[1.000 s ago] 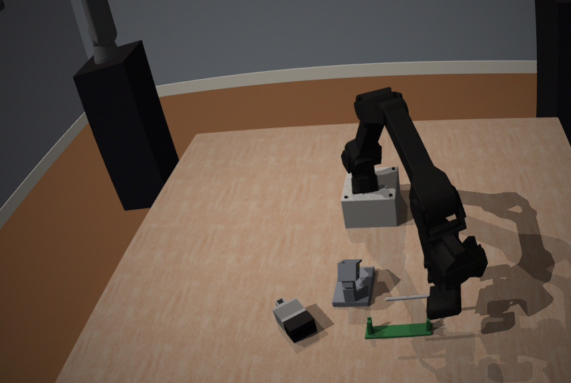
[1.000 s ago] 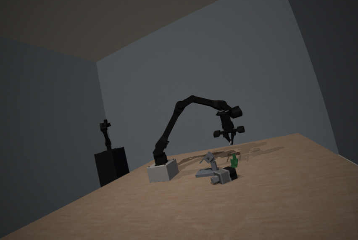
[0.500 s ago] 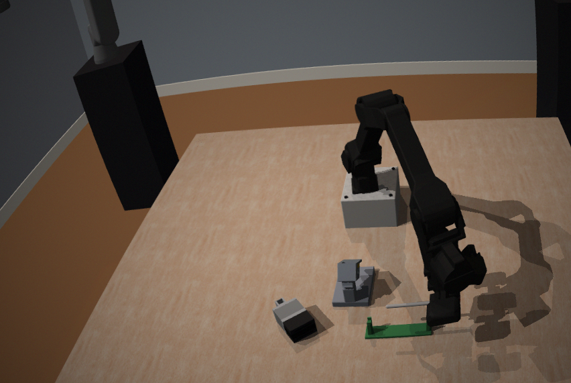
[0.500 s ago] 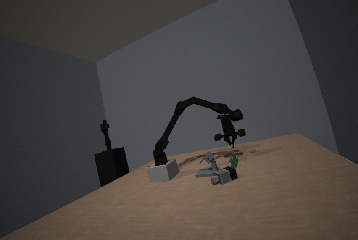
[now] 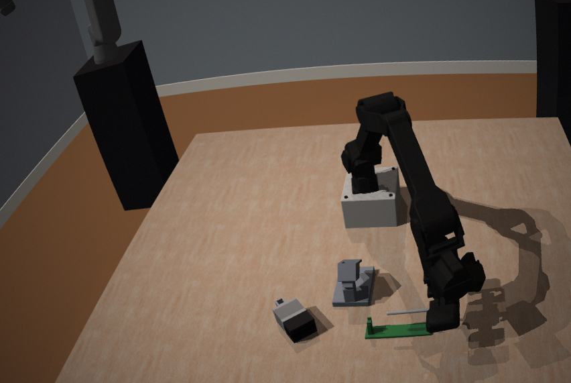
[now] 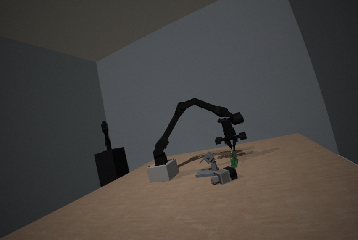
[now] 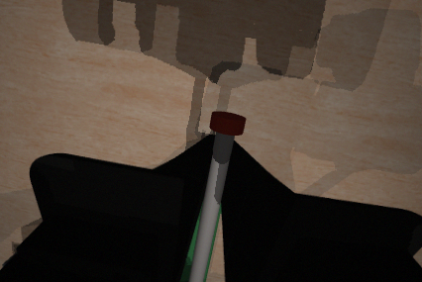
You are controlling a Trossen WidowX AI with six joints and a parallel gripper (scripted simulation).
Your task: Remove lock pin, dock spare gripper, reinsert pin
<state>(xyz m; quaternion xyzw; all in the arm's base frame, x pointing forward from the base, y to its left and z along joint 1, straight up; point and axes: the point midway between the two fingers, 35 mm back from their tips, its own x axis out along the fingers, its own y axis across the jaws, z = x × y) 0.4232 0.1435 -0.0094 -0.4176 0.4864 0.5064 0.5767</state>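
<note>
The green cradle lies 10 cm to the right of my gripper tip, 2 cm below it and 2 cm behind it. Also, from my gripper tip: grey mount 20 cm to the right, 15 cm behind, 1 cm above; spare gripper 33 cm to the right, 8 cm behind, 2 cm below.
</note>
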